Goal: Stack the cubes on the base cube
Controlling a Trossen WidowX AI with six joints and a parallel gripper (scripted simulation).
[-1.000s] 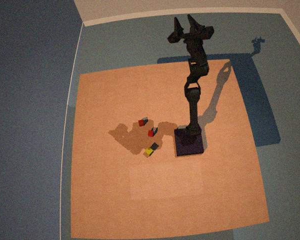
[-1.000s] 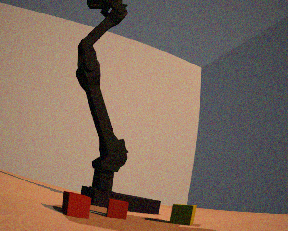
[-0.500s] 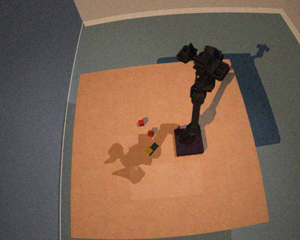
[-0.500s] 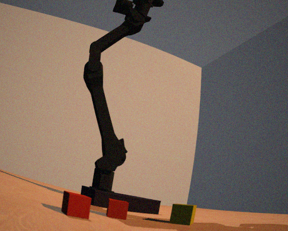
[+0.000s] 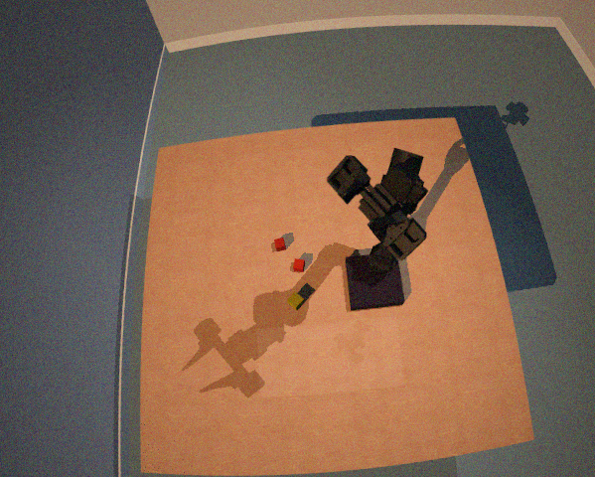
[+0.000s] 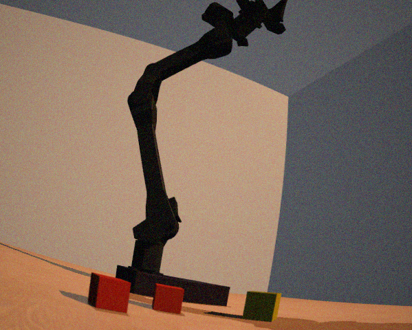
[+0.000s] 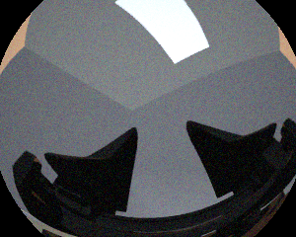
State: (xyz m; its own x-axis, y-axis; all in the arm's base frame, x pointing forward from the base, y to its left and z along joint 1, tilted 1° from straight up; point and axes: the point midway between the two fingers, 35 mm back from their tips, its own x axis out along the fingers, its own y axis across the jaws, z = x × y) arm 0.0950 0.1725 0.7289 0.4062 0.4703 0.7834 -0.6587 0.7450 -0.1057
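My gripper tip is 16 cm short of the yellow-green base cube, 7 cm to the left of it and 77 cm above it.
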